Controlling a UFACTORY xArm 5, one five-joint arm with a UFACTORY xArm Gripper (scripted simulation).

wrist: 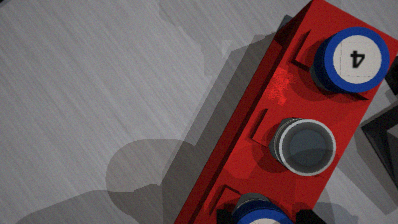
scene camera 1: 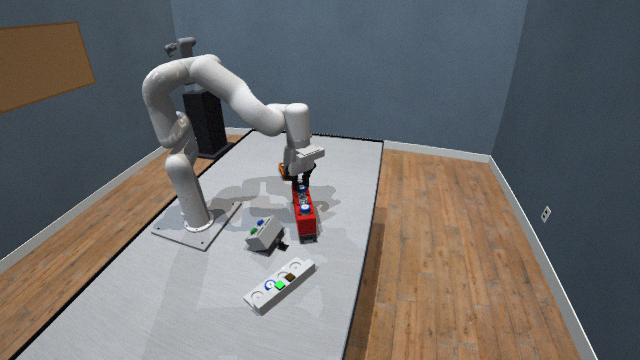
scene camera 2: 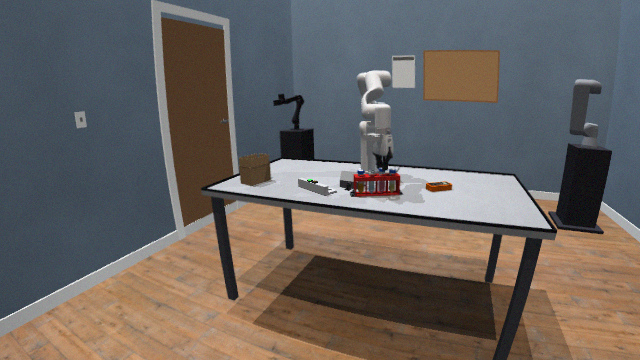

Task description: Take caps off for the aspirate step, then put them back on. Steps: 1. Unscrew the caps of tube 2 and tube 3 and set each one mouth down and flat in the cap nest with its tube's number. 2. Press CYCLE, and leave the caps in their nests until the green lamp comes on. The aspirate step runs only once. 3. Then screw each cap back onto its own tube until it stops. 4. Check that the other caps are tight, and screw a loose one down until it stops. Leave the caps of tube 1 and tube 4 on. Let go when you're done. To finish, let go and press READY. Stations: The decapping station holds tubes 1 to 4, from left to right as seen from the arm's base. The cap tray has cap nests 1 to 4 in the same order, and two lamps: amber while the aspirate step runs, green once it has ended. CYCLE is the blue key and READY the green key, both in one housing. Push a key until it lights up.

Labels:
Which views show the cardboard box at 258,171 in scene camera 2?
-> Scene camera 2 only.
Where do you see a grey key housing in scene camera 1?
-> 270,233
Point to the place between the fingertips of the gripper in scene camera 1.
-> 301,188

